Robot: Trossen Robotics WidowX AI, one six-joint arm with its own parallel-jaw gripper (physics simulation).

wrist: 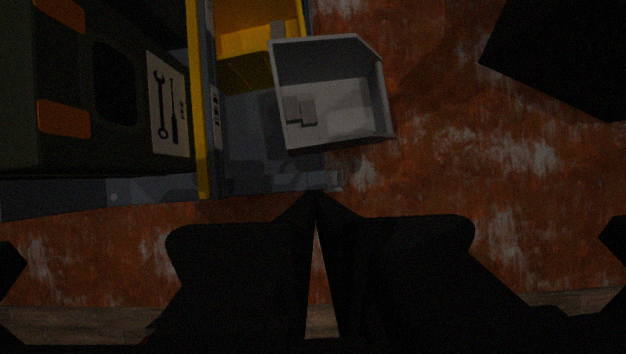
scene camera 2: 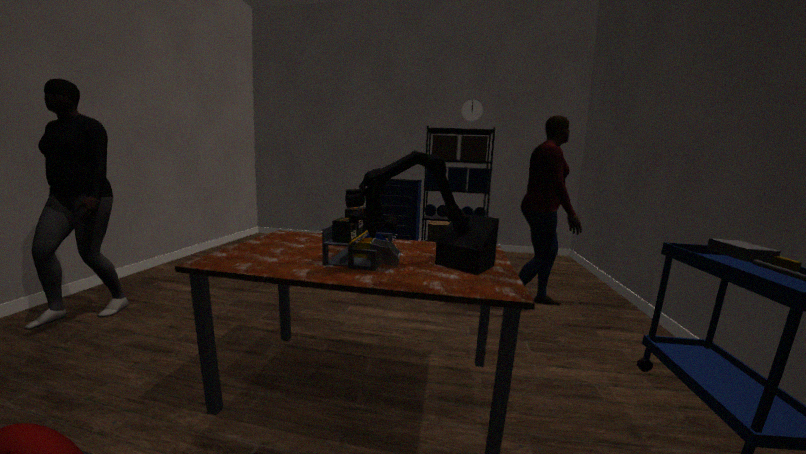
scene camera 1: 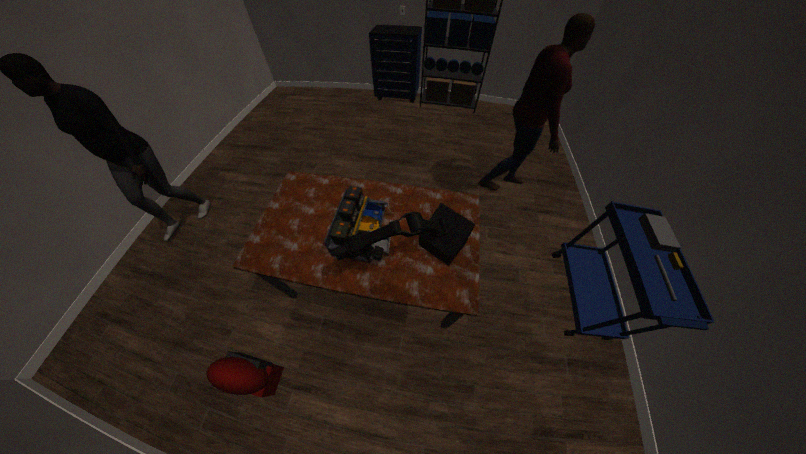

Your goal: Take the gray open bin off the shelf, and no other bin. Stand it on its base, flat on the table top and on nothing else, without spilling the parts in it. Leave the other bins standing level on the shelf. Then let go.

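Places are measured from the arm's base along level axes (x ahead, y left, z up), in centimetres.
Where they show: gripper, between the fingertips: (wrist: 314,196) (scene camera 2: 373,237); arm's base, origin of its link: (scene camera 2: 463,229) (scene camera 1: 442,228).
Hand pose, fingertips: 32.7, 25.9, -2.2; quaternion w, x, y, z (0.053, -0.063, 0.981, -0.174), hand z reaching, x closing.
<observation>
Each offset is from my fingertips to the centre of the thing, as dx, dy, dz. "pt": to the spot under its first point. Level surfaces: height alone.
The gray open bin {-1.2, -10.1, -8.5} (wrist: 332,95) (scene camera 2: 386,248) sits askew at the near end of the shelf (wrist: 245,120) (scene camera 2: 325,249). Its left side is over the lower deck and its right side sticks out past the deck's edge; it looks tilted. Two small gray parts {pt +3.0, -9.3, -9.7} (wrist: 302,111) lie inside. The yellow bin {+10.5, -18.7, -9.9} (wrist: 260,42) (scene camera 1: 369,225) stands beside it on the shelf, and the blue bin {+12.7, -28.6, -9.9} (scene camera 1: 373,208) is beyond that. My gripper (wrist: 314,196) is shut and empty, below the gray bin in the wrist view. In the scene views the fingers are too dark to make out.
Dark tool cases (wrist: 115,90) (scene camera 1: 347,207) with orange latches stand on the shelf's upper deck, behind a yellow rail {+13.6, -16.6, -3.5} (wrist: 196,100). The arm's dark box-shaped base (scene camera 1: 456,239) (scene camera 2: 467,248) stands on the rust-coloured table {dz -14.2} (scene camera 1: 315,194) (scene camera 2: 270,262), right of the shelf.
</observation>
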